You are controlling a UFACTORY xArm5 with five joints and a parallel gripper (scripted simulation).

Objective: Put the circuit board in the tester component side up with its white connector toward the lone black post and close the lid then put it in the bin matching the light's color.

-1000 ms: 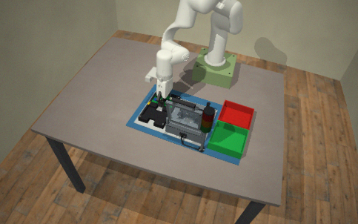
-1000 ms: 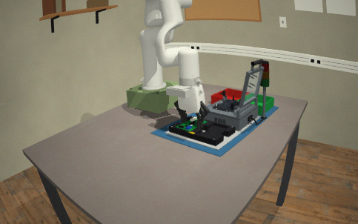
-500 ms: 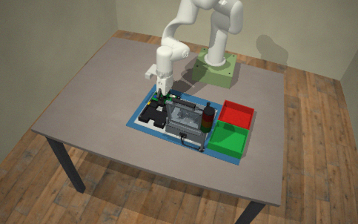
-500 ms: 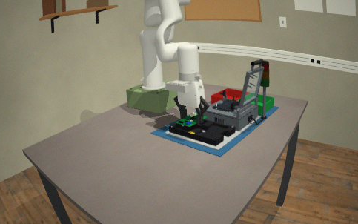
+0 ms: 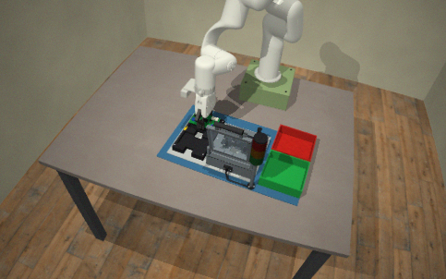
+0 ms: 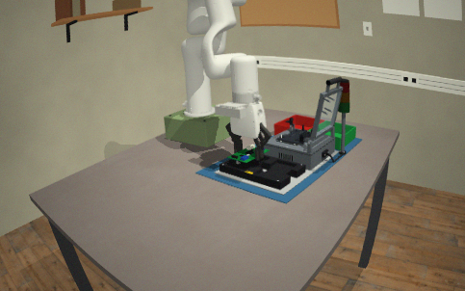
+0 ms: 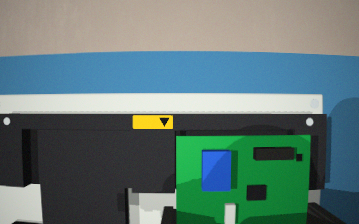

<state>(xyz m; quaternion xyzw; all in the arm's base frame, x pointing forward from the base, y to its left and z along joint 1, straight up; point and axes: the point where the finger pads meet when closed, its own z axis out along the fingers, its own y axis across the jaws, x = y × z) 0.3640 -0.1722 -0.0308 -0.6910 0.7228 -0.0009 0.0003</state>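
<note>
My gripper is now 17 cm to the right of the nest, 7 cm short of it and 1 cm below it. Also, from my hand: clear lid (19 cm ahead, 16 cm to the left, 13 cm above); then green circuit board (right at my hand); then red bin (37 cm to the left, 4 cm below, 3 cm behind).
</note>
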